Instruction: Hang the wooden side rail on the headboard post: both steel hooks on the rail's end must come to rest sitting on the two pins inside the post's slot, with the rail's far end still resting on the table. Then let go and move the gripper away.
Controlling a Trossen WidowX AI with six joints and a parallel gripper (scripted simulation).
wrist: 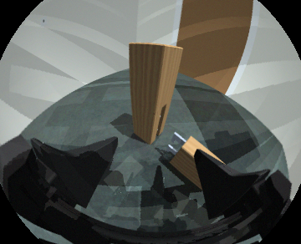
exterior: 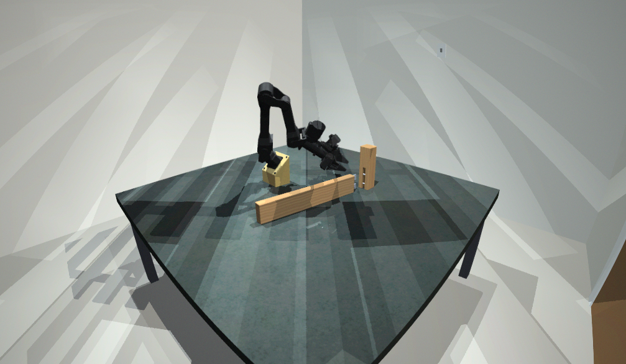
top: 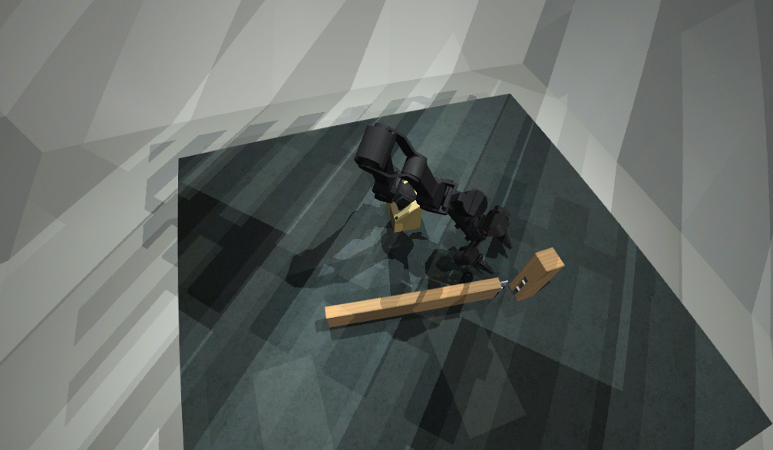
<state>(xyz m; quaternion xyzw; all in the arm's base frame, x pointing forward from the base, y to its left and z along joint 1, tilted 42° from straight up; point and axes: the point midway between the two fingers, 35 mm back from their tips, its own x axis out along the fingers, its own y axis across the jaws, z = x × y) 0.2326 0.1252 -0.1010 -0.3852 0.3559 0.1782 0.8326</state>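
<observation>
My gripper tip is 6 cm short of the headboard post, 6 cm to the right of it and 1 cm above it.
</observation>
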